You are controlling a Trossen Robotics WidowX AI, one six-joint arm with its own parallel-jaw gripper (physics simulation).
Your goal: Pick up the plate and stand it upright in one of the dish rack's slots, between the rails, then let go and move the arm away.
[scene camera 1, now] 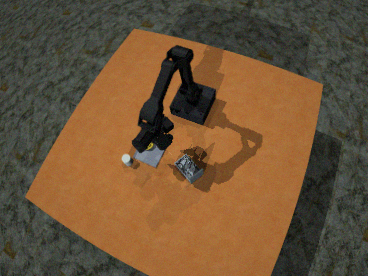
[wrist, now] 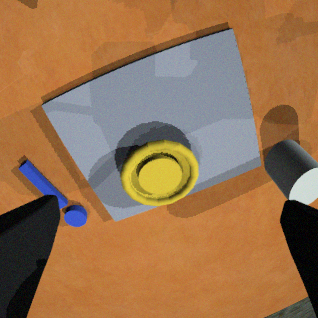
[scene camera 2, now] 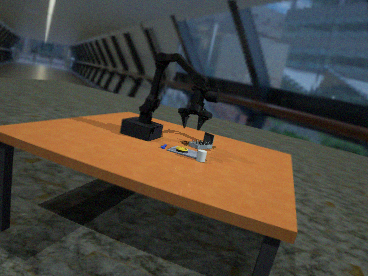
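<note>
The yellow round plate [scene camera 1: 150, 146] [scene camera 2: 182, 149] [wrist: 160, 172] lies flat on a grey square board [scene camera 1: 154, 158] [wrist: 215, 75], near one edge of it. My gripper [scene camera 1: 154, 143] [scene camera 2: 193, 127] [wrist: 174, 211] is open and empty and points down. It hangs well above the board and plate; in the wrist view the plate shows between the two fingers, slightly beyond the line of their tips. In scene camera 1 the gripper partly covers the plate. The grey dish rack [scene camera 1: 197, 176] [scene camera 2: 209, 138] stands on the table beside the board, with its tall end panel upright.
A white-topped cylinder [scene camera 1: 127, 160] [scene camera 2: 201, 156] [wrist: 285, 162] stands close to the board's side opposite the rack. A blue spoon-like piece [scene camera 2: 164, 146] [wrist: 42, 182] lies beside the board. The orange table [scene camera 1: 100, 200] [scene camera 2: 125, 165] carries the arm's black base [scene camera 1: 192, 105] [scene camera 2: 141, 129].
</note>
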